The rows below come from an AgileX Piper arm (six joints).
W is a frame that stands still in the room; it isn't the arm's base.
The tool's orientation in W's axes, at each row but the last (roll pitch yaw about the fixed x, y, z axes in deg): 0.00 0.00 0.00; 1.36 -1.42 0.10; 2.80 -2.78 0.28; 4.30 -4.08 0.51; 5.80 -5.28 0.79; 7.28 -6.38 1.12
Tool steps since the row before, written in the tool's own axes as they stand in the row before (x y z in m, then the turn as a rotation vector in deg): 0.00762 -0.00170 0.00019 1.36 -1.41 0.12; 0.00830 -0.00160 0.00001 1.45 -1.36 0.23; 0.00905 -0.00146 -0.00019 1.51 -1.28 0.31; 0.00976 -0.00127 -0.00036 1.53 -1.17 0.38; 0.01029 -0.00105 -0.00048 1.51 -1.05 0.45; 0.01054 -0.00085 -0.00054 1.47 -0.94 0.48
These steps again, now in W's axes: 0.00762 -0.00170 0.00019 1.36 -1.41 0.12; 0.00830 -0.00159 0.00018 1.45 -1.36 0.23; 0.00906 -0.00140 0.00018 1.50 -1.29 0.32; 0.00978 -0.00115 0.00024 1.52 -1.18 0.40; 0.01031 -0.00085 0.00037 1.49 -1.07 0.48; 0.01056 -0.00057 0.00053 1.44 -0.97 0.52
